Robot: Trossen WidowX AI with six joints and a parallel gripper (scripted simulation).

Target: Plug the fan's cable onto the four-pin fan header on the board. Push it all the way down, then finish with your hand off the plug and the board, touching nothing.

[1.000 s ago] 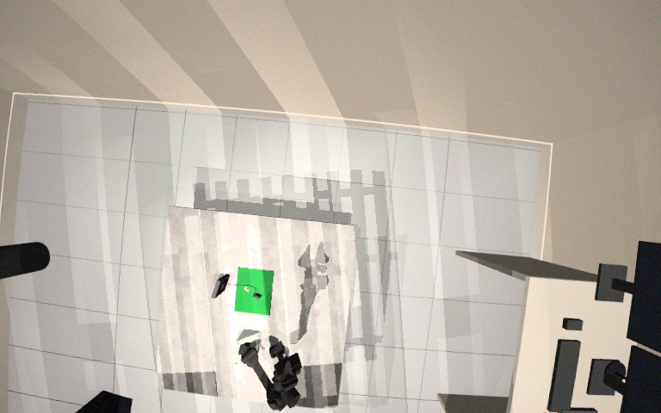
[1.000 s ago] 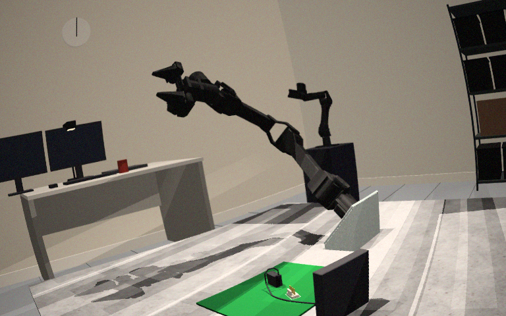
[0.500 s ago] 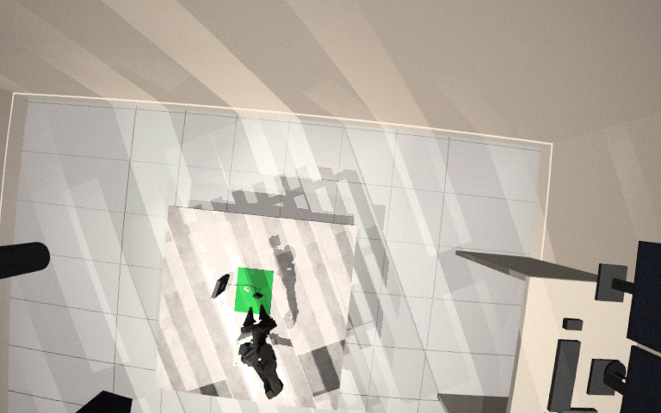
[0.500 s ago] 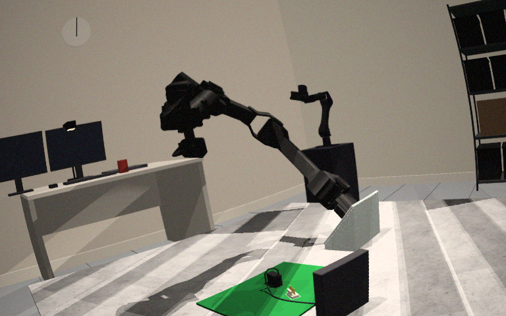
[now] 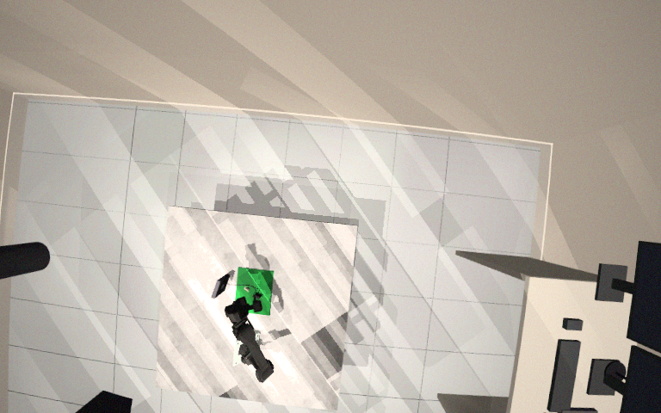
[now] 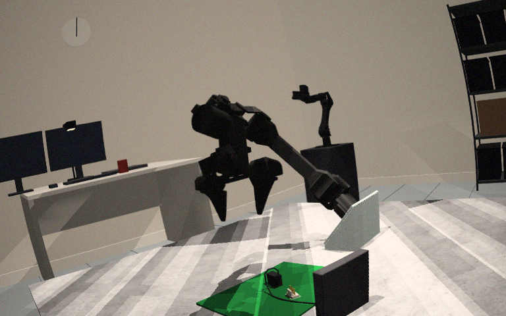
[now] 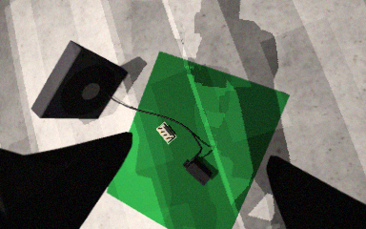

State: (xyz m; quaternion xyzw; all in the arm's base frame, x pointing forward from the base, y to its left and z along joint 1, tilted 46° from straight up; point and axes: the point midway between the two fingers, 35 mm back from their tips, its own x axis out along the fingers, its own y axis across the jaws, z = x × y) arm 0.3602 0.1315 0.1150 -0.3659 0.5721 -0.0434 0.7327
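The fan plug is 18 cm below my gripper tip, 7 cm behind it and 1 cm to the right of it. The rest, counted from my gripper tip: four-pin fan header 20 cm below, 7 cm to the left, 5 cm behind; then fan 21 cm to the left, 14 cm below, 4 cm behind; then green board 21 cm below, 5 cm behind, 2 cm to the left.
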